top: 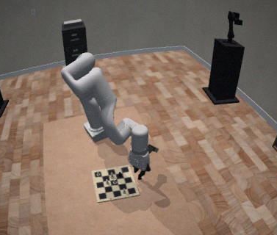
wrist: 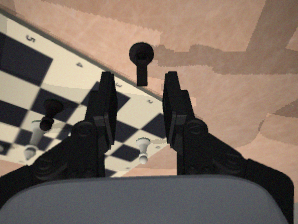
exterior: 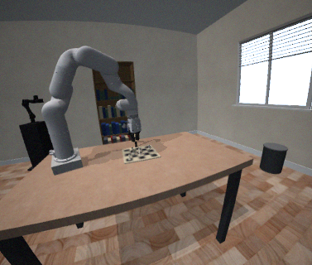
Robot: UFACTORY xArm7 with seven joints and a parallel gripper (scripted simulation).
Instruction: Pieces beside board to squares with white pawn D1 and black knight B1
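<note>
My hand is 50 mm above the black knight. The rest, counted from my hand: chessboard (140 mm to the right, 60 mm below, 10 mm ahead).
</note>
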